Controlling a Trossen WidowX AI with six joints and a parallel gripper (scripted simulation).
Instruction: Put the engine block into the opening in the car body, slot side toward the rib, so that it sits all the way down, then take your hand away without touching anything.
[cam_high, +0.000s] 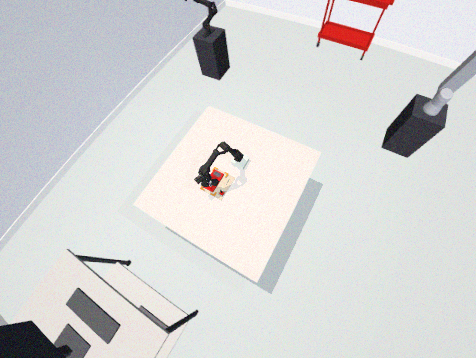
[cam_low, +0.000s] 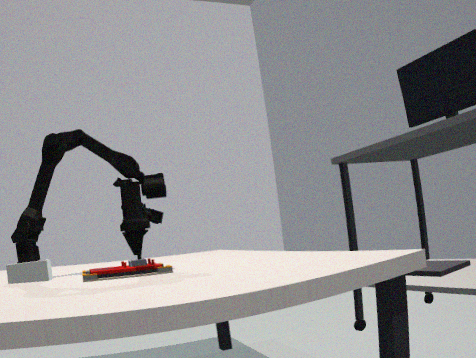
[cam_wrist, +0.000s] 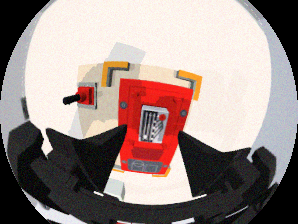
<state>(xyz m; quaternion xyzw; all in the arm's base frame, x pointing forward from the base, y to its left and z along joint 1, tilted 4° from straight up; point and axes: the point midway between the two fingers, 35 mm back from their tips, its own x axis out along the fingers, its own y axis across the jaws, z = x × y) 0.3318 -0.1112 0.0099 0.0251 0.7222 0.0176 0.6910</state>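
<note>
My gripper tip is now 2 cm above the grey engine block.
</note>
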